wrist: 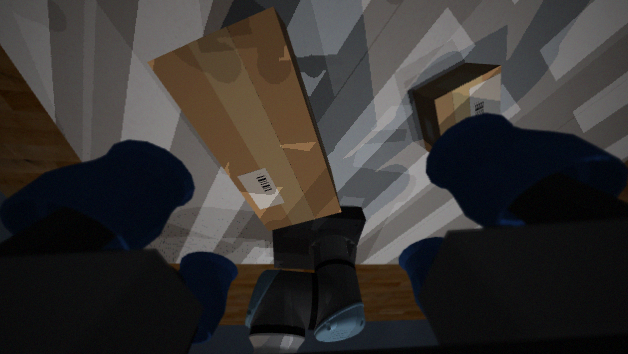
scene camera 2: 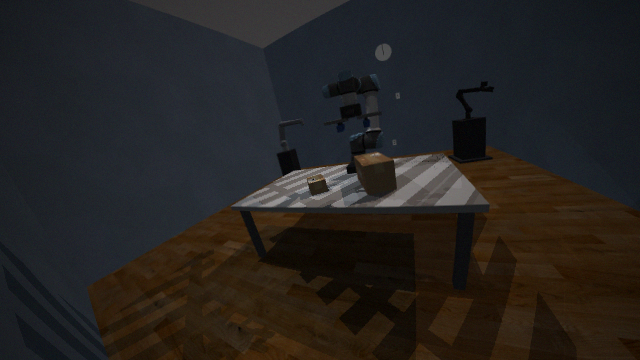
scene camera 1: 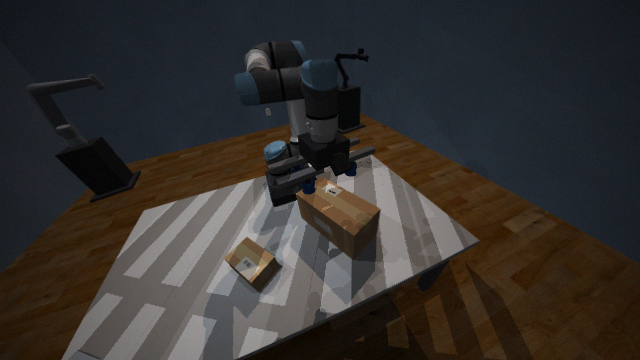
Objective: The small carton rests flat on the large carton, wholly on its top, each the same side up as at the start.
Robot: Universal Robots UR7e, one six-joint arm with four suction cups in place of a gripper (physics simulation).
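Seen in the pictures: hand at its tool point: [wrist: 313, 224] [scene camera 2: 354, 128] [scene camera 1: 324, 174]; arm's base at its link origin: [wrist: 332, 245].
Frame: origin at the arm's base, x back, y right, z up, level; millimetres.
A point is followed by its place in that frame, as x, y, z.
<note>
The small carton [scene camera 1: 248, 263] {-407, 271, 28} [scene camera 2: 317, 185] {-457, 233, 2} [wrist: 455, 103] {-423, 223, 28} lies on the table, a label on its top, apart from the large carton. The large carton [scene camera 1: 340, 212] {-450, -88, 104} [scene camera 2: 377, 174] {-542, -130, 48} [wrist: 250, 120] {-445, -120, 104} rests on the table, a tape strip and a label on its top. My gripper [scene camera 1: 328, 177] {-441, -44, 290} [scene camera 2: 353, 125] {-441, -44, 290} [wrist: 310, 195] {-441, -44, 290} is open and holds nothing. In scene camera 2 its blue cups hang well above the table, with a gap over the large carton's top. In the wrist view one cup hides part of the small carton.
The white table [scene camera 1: 175, 250] {-105, 572, -52} [scene camera 2: 425, 200] {-683, -317, -52} carries both cartons. The arm's dark base [scene camera 1: 282, 190] {-72, 26, 3} [wrist: 300, 245] {-6, -101, -4} stands near the large carton's labelled end. Two dark pedestals [scene camera 1: 100, 167] [scene camera 2: 469, 137] with small arms stand on the floor beyond the table.
</note>
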